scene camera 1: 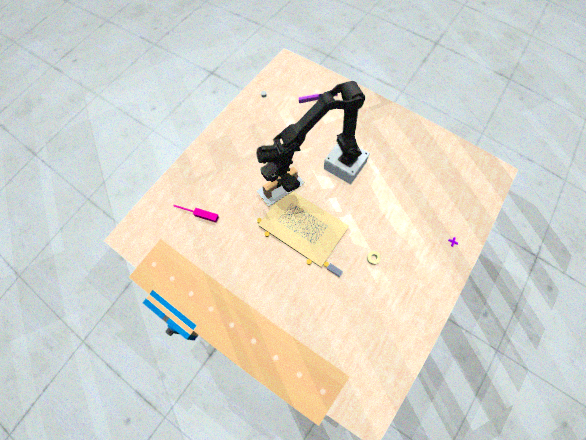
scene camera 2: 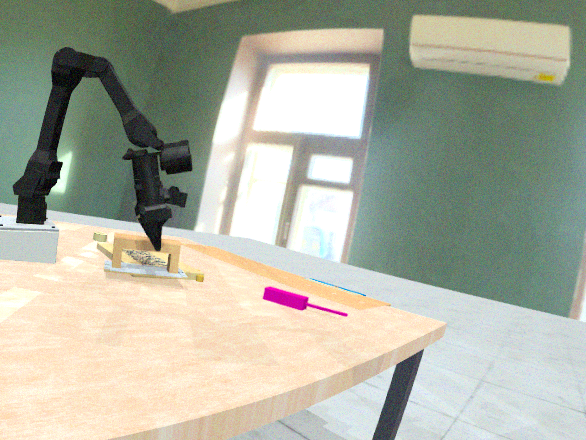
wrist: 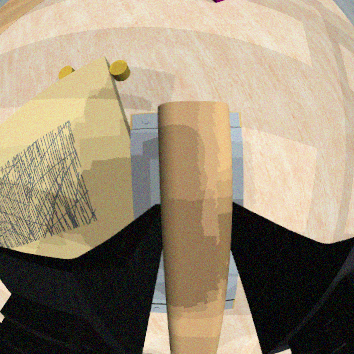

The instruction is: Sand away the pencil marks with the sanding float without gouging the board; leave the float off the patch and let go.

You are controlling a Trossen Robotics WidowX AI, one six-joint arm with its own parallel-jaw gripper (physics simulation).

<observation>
My gripper holds a sanding float, clear of everything else. The table carries a magenta screwdriver. Also in view: a pale yellow board.
My gripper shows as well in scene camera 1 and in the wrist view.
</observation>
